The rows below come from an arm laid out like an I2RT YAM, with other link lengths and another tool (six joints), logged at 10 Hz.
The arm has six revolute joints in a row. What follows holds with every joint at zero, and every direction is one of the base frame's.
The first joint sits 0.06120 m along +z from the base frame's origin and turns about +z.
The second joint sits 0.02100 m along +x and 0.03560 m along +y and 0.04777 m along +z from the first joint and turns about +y.
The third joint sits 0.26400 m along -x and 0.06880 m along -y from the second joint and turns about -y.
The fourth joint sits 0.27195 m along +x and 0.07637 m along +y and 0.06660 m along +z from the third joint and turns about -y.
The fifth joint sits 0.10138 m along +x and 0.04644 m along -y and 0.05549 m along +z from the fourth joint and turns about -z.
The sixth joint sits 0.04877 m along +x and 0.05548 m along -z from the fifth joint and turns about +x.
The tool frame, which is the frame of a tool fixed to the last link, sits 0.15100 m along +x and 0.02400 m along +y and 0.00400 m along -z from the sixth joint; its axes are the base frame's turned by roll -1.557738, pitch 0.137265 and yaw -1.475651 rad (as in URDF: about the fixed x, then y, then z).
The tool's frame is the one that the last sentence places.
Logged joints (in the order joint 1, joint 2, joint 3, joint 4, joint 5, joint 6), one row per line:
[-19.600, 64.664, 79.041, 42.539, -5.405, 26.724]
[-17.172, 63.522, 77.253, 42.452, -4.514, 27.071]
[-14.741, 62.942, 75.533, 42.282, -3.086, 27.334]
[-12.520, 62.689, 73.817, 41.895, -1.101, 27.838]
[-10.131, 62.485, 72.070, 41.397, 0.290, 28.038]
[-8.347, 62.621, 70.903, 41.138, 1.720, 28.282]
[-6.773, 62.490, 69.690, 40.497, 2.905, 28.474]
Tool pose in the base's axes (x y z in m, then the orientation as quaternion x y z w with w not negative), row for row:
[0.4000, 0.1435, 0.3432, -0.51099, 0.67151, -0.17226, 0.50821]
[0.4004, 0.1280, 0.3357, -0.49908, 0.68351, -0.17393, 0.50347]
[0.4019, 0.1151, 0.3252, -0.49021, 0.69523, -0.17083, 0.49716]
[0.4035, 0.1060, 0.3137, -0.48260, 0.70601, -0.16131, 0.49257]
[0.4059, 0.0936, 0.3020, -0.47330, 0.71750, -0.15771, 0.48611]
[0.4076, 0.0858, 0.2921, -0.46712, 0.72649, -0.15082, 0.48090]
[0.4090, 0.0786, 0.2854, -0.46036, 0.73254, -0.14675, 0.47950]
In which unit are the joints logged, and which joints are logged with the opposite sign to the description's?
The joints are logged in degrees. Opposite sign: joint 1, joint 4, joint 5.
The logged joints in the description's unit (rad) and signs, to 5 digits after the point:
[0.34208, 1.12860, 1.37953, -0.74245, 0.09434, 0.46642]
[0.29971, 1.10867, 1.34832, -0.74093, 0.07878, 0.47248]
[0.25728, 1.09855, 1.31830, -0.73796, 0.05386, 0.47707]
[0.21852, 1.09413, 1.28835, -0.73121, 0.01922, 0.48586]
[0.17682, 1.09057, 1.25786, -0.72251, -0.00506, 0.48936]
[0.14568, 1.09294, 1.23749, -0.71799, -0.03002, 0.49361]
[0.11821, 1.09066, 1.21632, -0.70681, -0.05070, 0.49697]

